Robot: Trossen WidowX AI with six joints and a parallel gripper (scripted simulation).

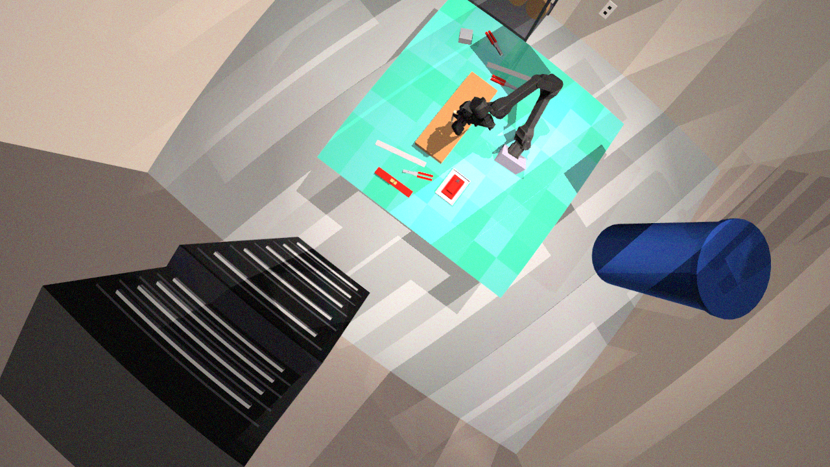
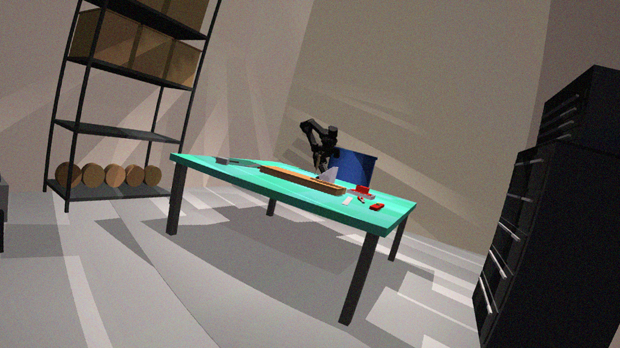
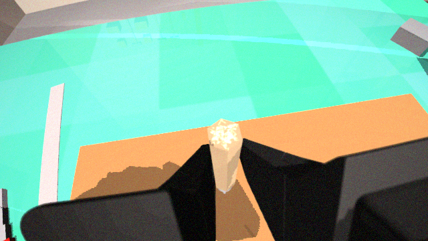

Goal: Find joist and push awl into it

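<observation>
Now: the awl 5 cm below my gripper tip. Also, from my gripper tip: red stud finder (27 cm to the left, 18 cm behind, 12 cm below); then red level (41 cm to the left, 16 cm below, 12 cm ahead); then white tray (28 cm to the left, 18 cm behind, 16 cm below).
</observation>
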